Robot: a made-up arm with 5 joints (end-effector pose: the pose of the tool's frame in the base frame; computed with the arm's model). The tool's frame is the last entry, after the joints. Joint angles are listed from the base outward.
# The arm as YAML. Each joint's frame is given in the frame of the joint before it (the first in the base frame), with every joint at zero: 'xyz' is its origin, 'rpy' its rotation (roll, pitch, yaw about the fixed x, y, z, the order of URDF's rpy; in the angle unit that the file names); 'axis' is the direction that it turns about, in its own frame. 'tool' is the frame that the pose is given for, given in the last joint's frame.
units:
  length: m
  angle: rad
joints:
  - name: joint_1
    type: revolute
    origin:
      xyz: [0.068, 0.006, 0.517]
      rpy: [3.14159, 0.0, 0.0]
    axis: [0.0, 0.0, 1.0]
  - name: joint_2
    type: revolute
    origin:
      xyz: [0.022, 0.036, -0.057]
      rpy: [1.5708, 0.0, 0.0]
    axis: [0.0, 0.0, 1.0]
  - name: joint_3
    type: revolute
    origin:
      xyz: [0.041, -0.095, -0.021]
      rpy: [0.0, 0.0, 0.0]
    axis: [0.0, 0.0, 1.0]
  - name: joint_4
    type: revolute
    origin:
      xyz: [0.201, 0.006, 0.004]
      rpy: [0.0, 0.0, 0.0]
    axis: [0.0, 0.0, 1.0]
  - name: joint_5
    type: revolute
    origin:
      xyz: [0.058, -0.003, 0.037]
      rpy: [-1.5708, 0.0, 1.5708]
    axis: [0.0, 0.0, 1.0]
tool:
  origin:
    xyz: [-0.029, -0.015, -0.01]
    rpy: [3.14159, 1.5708, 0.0]
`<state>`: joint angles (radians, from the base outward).
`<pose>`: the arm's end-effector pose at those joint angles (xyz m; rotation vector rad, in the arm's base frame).
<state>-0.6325 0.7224 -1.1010 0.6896 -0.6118</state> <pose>0.3866 0.2143 0.6997 0.4884 0.4803 0.5128</pose>
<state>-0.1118 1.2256 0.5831 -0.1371 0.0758</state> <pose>0.1631 0.0178 0.3029 -0.1507 1.6666 0.1478</pose>
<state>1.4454 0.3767 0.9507 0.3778 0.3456</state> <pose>0.0951 -0.1454 0.3800 0.9517 1.4804 -0.7778</pose>
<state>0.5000 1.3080 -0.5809 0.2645 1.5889</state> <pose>0.3350 -0.1254 0.3572 -1.1794 1.0732 0.3958</pose>
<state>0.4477 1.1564 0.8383 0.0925 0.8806</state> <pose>0.0860 0.0150 0.3300 -0.0850 1.9371 0.6174</pose>
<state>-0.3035 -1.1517 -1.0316 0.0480 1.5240</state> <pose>-0.1137 -0.0366 0.8812 -0.5803 -1.6839 -1.3563</pose>
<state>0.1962 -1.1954 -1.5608 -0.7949 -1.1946</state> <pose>-0.2205 0.0252 0.6757 0.5664 2.3305 -1.6558</pose>
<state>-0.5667 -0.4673 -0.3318 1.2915 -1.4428</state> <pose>0.2854 0.0935 0.8040 1.2348 0.7770 0.1074</pose>
